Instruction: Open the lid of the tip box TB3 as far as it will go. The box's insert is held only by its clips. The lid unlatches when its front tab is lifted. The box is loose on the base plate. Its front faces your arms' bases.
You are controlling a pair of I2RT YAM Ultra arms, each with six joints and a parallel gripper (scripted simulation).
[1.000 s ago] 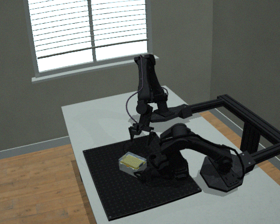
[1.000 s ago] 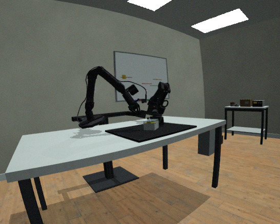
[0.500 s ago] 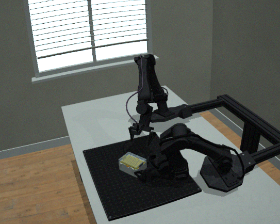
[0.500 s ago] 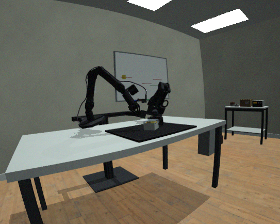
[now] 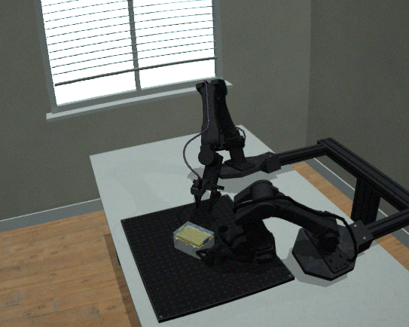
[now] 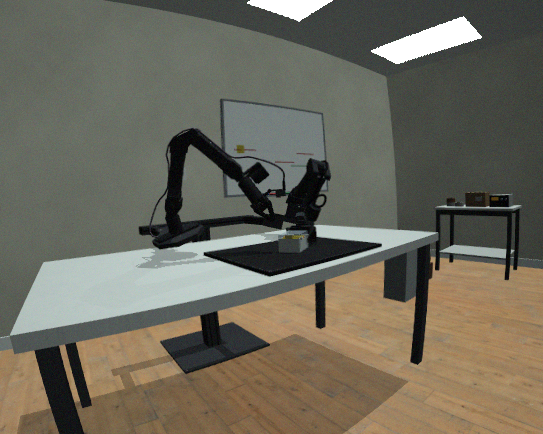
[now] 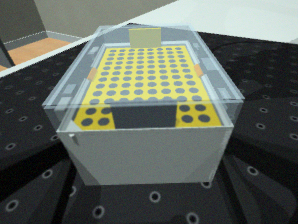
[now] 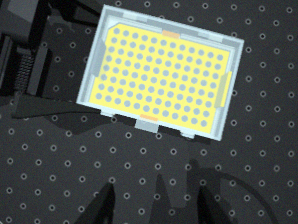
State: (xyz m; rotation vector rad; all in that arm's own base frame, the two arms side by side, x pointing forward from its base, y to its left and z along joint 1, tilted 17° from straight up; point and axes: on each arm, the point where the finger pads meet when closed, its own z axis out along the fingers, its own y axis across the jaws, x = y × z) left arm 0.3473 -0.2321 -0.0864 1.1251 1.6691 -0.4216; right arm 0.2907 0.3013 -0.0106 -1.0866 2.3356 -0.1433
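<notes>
Right now my right hand is 6 cm short of the tip box, 5 cm to the right of it and 8 cm above it.
The tip box is 30 mm ahead of my left hand, 50 mm to the right of it and 10 mm above it.
</notes>
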